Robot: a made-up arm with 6 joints.
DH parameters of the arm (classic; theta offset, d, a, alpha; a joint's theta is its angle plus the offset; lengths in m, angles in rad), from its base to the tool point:
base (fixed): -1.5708 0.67 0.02 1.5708
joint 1: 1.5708 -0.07 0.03 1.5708
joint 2: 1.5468 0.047 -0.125 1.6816
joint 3: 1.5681 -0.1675 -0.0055 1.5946
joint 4: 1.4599 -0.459 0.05 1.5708
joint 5: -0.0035 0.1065 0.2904 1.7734
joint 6: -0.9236 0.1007 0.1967 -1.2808
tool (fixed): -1.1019 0.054 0 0
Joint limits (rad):
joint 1: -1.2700..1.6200
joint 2: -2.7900..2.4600
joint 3: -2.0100..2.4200
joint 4: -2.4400..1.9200
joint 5: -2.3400..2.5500
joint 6: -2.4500..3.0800
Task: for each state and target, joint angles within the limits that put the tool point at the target. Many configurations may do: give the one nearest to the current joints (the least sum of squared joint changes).
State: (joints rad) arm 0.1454 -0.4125 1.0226 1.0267 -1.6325 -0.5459
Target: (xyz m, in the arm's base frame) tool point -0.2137 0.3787 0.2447
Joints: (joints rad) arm 0.4559 -0.5262 1.8965 0.8638 -1.8048 -1.1843
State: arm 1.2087 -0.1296 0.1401 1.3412 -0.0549 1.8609
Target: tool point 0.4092 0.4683 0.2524
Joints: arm 1.0592 0.1545 0.6332 1.4059 0.0978 1.7312
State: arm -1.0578 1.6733 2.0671 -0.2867 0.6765 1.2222
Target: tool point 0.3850 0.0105 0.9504
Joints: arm -0.7264 0.9612 2.4200 -0.7086 1.3882 1.3068
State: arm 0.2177 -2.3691 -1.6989 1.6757 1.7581 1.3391
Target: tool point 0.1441 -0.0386 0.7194
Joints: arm 0.2660 -2.4197 -1.8921 1.6359 2.3975 1.3837
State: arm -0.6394 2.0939 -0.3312 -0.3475 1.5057 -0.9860
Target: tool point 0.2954 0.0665 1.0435
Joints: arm 0.0367 1.6902 -0.0458 -0.2406 2.3831 -0.7870
